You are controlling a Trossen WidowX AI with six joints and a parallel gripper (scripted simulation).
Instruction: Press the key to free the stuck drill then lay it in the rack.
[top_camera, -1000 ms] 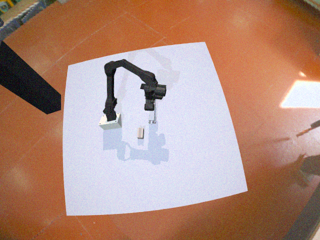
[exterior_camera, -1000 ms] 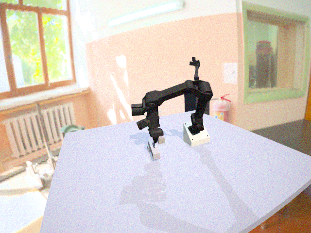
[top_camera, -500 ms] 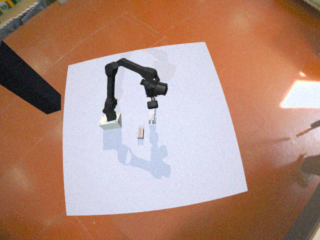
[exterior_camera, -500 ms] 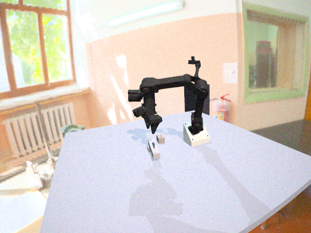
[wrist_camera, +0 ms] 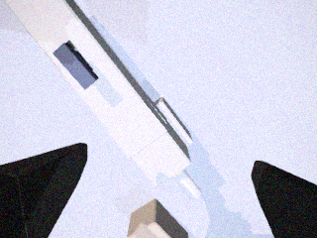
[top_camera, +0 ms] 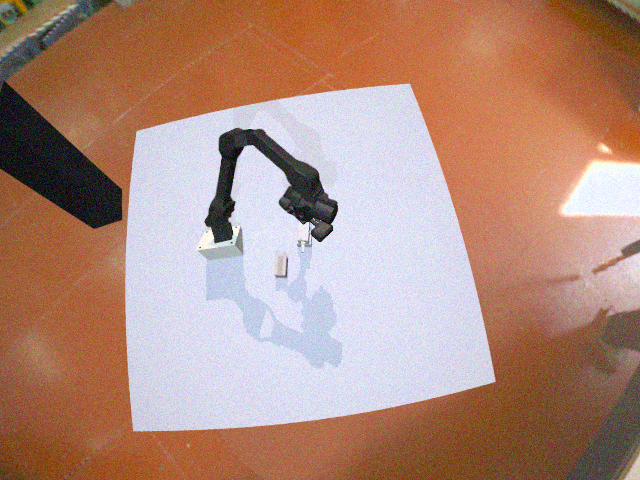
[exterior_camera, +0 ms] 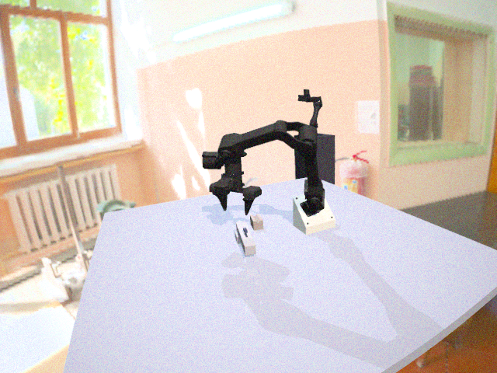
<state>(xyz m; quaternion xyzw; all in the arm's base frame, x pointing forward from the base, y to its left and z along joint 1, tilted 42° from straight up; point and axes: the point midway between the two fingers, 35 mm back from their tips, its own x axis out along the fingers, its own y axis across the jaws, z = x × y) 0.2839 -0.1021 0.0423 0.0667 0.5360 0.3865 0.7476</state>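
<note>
Right now my gripper tip is 70 mm above the drill and 20 mm past it. The rest, counted from my gripper tip: dark key 80 mm to the left, 70 mm below; rack 120 mm behind, 100 mm below, 80 mm to the right.
</note>
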